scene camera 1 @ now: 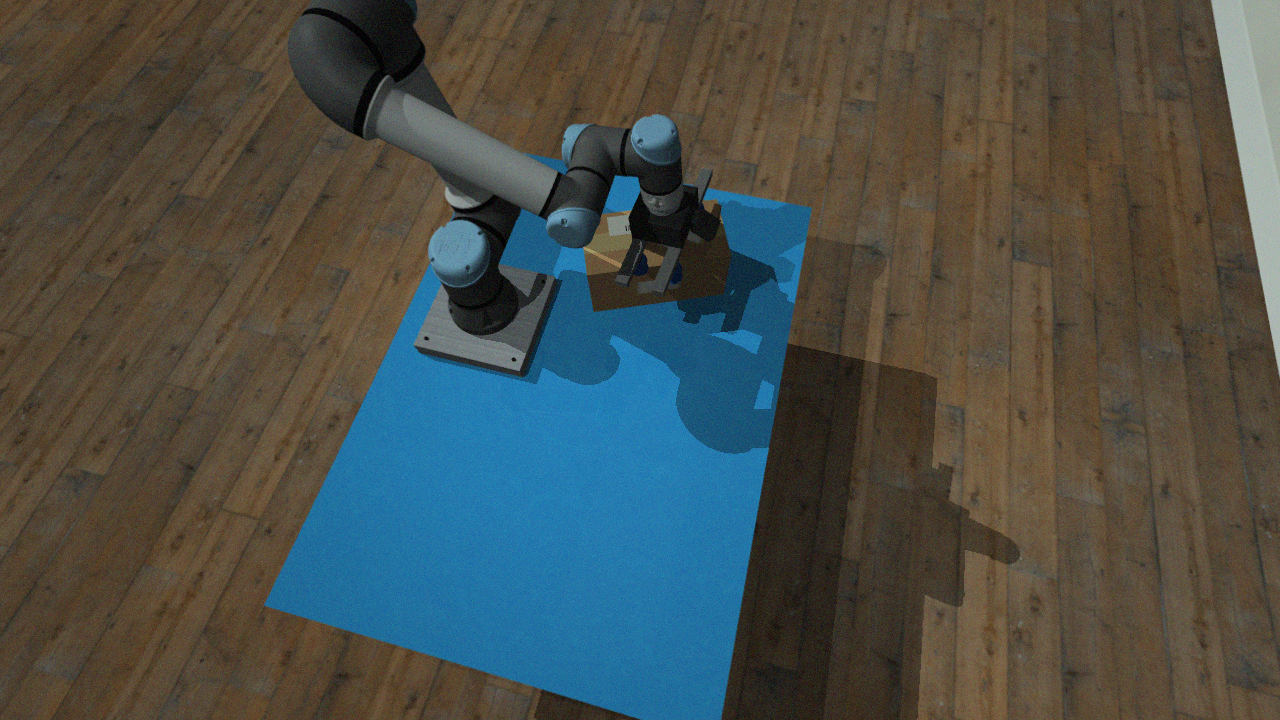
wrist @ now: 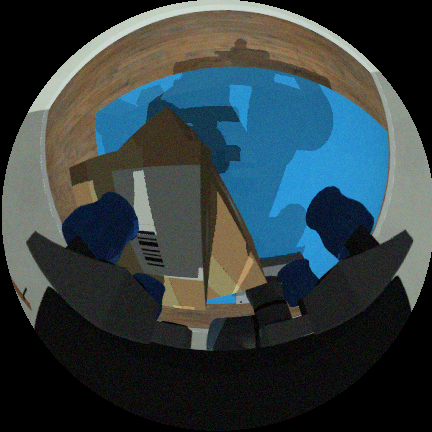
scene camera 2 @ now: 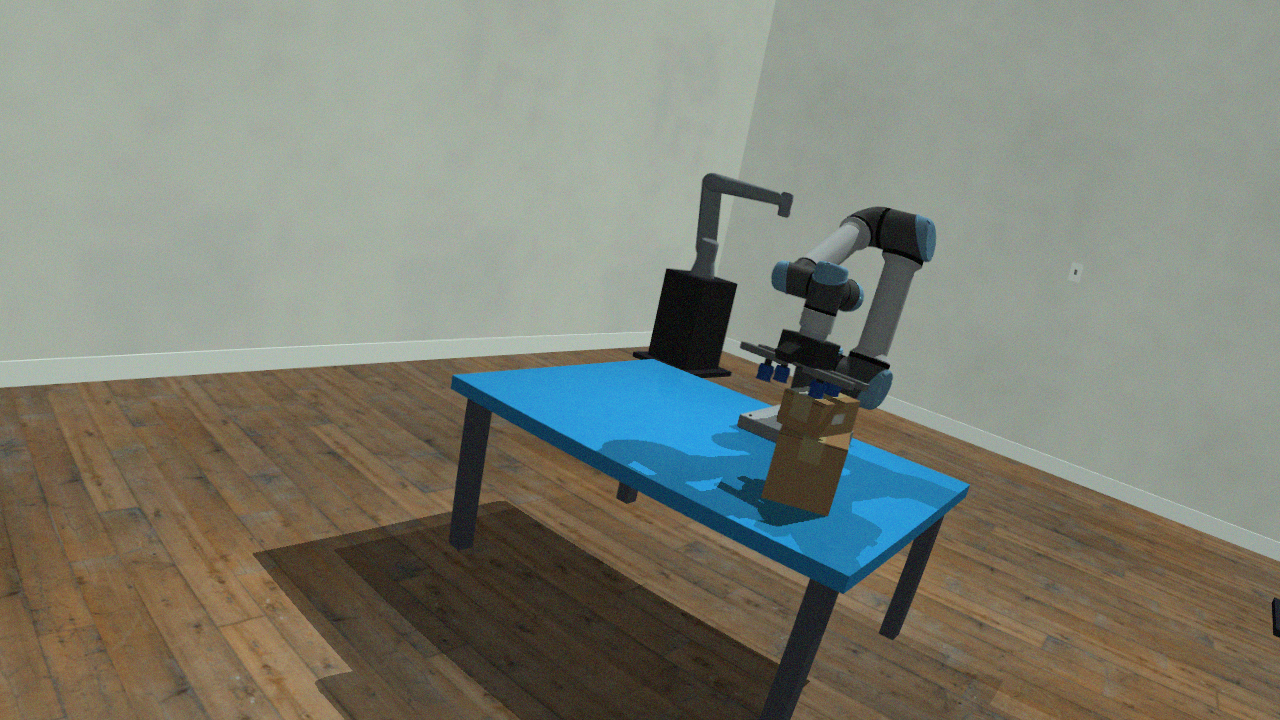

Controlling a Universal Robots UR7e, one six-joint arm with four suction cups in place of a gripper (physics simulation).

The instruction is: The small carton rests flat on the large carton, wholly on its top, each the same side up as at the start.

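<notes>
The large brown carton stands upright on the blue table, near its far right corner. The small carton sits on top of it; its grey label with a barcode fills the left of the wrist view. My suction gripper is pressed down on the small carton's top and holds it. Two of its dark blue cups are on the carton. The other two hang out past its edge over the table.
The arm's grey base plate is bolted to the table just left of the cartons. A black box with a grey camera post stands behind the table. The table edge runs close to the right of the cartons.
</notes>
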